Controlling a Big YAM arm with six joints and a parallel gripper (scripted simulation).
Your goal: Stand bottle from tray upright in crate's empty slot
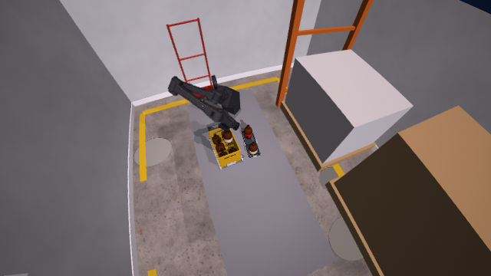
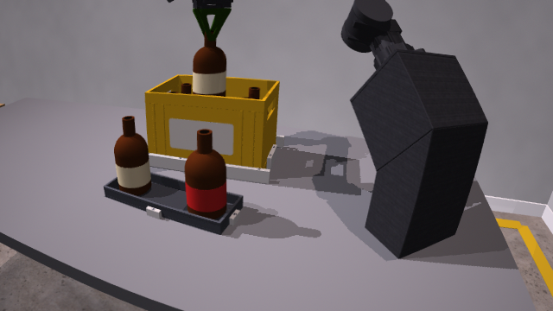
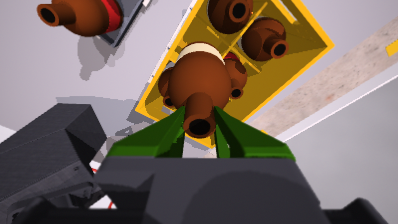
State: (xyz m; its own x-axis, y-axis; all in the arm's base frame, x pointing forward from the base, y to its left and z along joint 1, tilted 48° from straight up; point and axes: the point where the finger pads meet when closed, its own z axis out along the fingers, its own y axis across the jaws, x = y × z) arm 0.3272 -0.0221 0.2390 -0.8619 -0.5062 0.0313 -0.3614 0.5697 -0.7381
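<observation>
My hand is 10 mm past the yellow crate, 40 mm to the left of it and 210 mm above it. Round my hand: dark tray (60 mm ahead, 180 mm to the left, 280 mm below).
</observation>
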